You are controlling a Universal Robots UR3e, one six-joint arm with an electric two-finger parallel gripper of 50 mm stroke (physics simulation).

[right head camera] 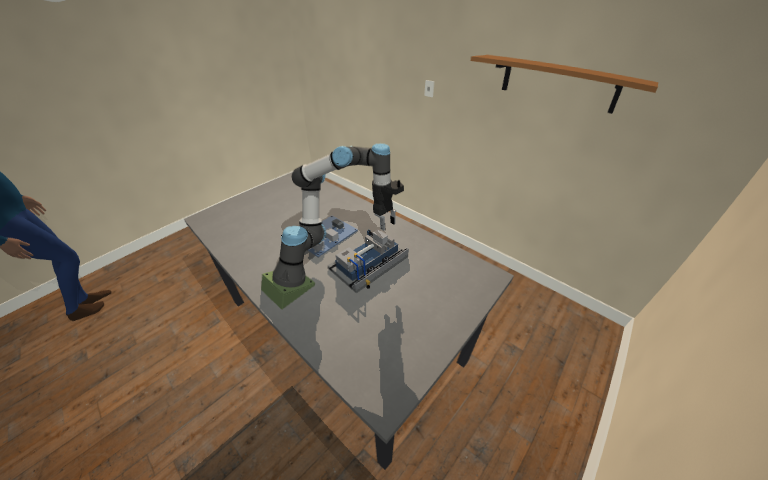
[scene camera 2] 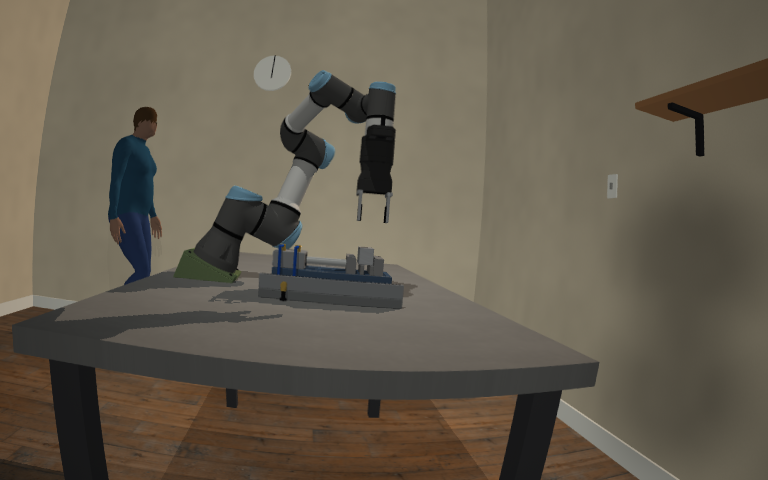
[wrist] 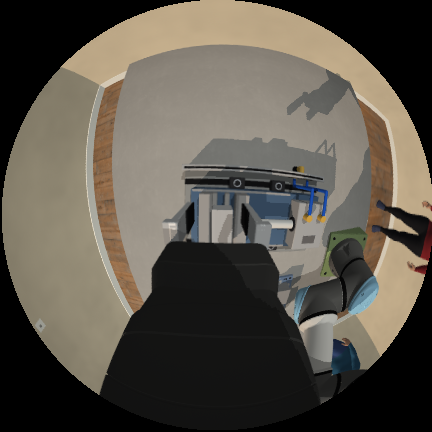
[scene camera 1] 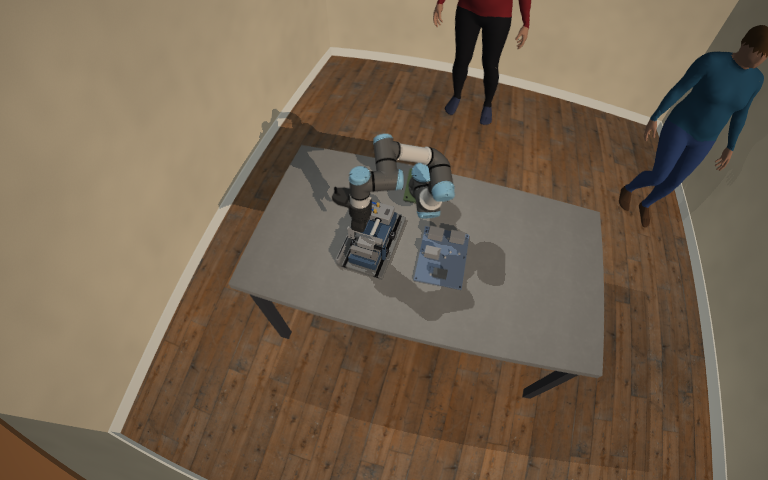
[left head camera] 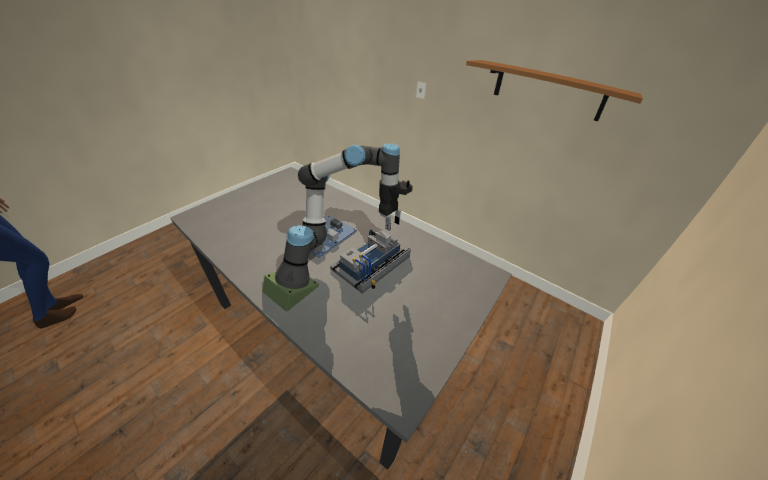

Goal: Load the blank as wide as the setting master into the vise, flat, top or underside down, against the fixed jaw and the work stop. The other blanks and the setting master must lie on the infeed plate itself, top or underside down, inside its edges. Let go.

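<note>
My gripper is open and empty, fingers pointing down, well above the vise. A light grey blank sits between the jaws, rising above their tops. It appears close to the fixed jaw, with a small gap to the moving jaw. Contact with the work stop cannot be told. On the blue infeed plate lie grey blocks and a darker block; which is the setting master is unclear.
A grey rail runs along the vise's side. Blue pipes with yellow ends rise at the cylinder end. The green robot base stands near the table edge. Two people stand beyond the table.
</note>
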